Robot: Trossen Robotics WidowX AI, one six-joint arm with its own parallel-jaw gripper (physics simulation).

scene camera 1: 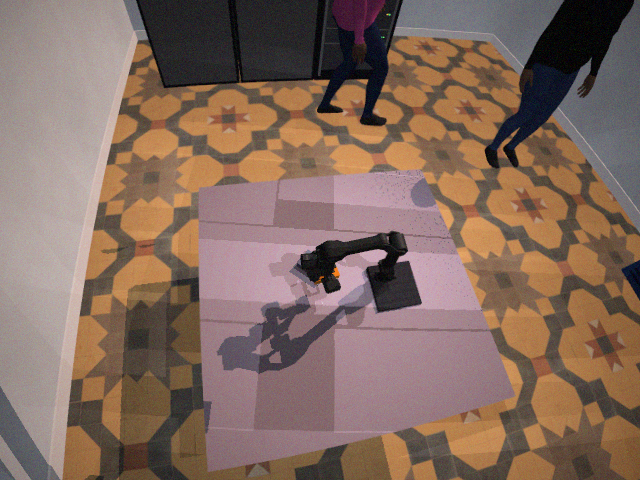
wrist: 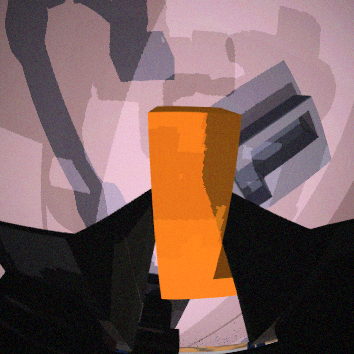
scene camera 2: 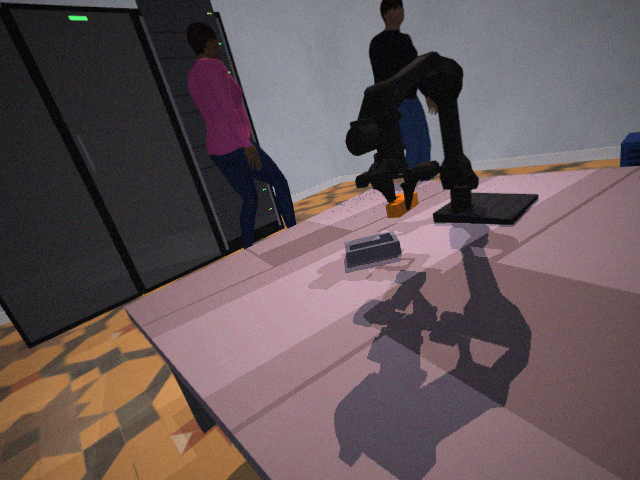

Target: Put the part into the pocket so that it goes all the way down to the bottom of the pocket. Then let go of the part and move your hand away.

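Seen in the pictures: gripper, between the fingertips: [scene camera 1: 323,278] [wrist: 186,195] [scene camera 2: 401,210]; arm's base, origin of its link: [scene camera 1: 384,275] [wrist: 158,302] [scene camera 2: 461,207].
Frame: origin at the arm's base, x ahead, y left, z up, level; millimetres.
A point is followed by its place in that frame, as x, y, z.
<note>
The orange part [scene camera 1: 336,271] @(245, -52, 122) [scene camera 2: 397,207] @(346, -37, 119) [wrist: 180,175] @(325, -45, 125) is a long block with a short foot at its lower right in the wrist view. My gripper [scene camera 2: 402,203] @(302, -49, 98) [wrist: 186,195] @(302, -49, 98) is shut on it and holds it above the table. The grey pocket block [scene camera 1: 298,269] @(361, -175, -10) [scene camera 2: 373,254] @(330, -134, -8) [wrist: 296,176] @(273, -184, 12) lies on the table, with its opening up. In the wrist view it is right of the part, turned at a slant to it, and the part hides its left edge. The opening looks L-shaped, and no part is in it. In scene camera 1 the arm hides much of the block.
The arm's black base plate [scene camera 1: 400,297] @(-28, 123, -8) [scene camera 2: 498,206] @(-6, 99, -6) stands on the pink table [scene camera 1: 413,361] @(47, 401, -23) [scene camera 2: 289,320] @(618, -184, -24). Arm shadows fall across the table. Two people and dark cabinets [scene camera 1: 196,41] [scene camera 2: 77,129] are beyond the table.
</note>
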